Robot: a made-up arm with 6 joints. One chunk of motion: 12 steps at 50 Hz.
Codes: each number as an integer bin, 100 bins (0 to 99) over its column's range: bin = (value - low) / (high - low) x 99, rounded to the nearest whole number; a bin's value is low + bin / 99 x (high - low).
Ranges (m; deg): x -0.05..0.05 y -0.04..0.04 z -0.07..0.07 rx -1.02..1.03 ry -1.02..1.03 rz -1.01..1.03
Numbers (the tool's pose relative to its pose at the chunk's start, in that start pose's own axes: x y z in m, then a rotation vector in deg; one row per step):
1: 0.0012 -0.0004 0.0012 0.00 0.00 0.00
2: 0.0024 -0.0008 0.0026 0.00 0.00 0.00
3: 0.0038 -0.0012 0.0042 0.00 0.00 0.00
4: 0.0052 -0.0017 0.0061 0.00 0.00 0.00
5: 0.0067 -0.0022 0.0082 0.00 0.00 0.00
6: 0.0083 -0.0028 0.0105 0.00 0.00 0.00
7: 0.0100 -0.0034 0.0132 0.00 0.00 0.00
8: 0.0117 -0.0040 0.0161 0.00 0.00 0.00
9: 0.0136 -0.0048 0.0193 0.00 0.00 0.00
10: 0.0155 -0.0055 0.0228 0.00 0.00 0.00
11: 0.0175 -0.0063 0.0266 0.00 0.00 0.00
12: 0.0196 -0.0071 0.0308 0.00 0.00 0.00
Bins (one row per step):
1: 51 49 50 49 49 49
2: 52 49 51 49 49 49
3: 53 48 52 49 49 49
4: 55 47 54 49 49 49
5: 56 47 55 49 49 49
6: 58 46 57 49 49 49
7: 59 45 59 49 49 49
8: 61 45 61 49 49 49
9: 63 44 63 49 49 49
10: 65 43 66 49 49 49
11: 67 42 68 49 49 49
12: 69 41 71 49 49 49

